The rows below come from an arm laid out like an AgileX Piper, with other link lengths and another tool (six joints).
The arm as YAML. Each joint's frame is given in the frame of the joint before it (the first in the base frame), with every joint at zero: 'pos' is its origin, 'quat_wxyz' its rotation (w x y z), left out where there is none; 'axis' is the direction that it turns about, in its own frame. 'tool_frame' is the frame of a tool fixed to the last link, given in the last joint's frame.
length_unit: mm
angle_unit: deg
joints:
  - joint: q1
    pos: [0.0, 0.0, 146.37]
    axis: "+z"
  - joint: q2
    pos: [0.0, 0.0, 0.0]
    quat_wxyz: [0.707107, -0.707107, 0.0, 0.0]
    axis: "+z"
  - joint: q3
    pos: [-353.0, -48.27, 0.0]
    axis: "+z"
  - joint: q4
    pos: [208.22, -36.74, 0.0]
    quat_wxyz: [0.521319, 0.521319, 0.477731, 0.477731]
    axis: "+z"
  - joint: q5
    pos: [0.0, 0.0, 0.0]
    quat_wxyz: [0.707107, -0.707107, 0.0, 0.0]
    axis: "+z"
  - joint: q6
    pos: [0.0, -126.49, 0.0]
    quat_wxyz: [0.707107, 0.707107, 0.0, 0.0]
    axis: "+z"
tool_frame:
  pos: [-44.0, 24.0, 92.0]
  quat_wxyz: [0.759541, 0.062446, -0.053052, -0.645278]
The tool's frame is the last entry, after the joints.
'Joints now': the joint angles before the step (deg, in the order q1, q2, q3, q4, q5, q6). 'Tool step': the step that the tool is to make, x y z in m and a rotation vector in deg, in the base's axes. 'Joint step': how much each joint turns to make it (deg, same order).
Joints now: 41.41 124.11 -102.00 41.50 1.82 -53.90
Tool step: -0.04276 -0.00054 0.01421 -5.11 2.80 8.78
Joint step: -0.43 -4.80 0.00 -4.31 13.26 0.01
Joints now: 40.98 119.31 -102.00 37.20 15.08 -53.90
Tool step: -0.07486 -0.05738 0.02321 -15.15 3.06 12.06
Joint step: -3.20 -11.20 0.00 -11.76 27.00 -0.01
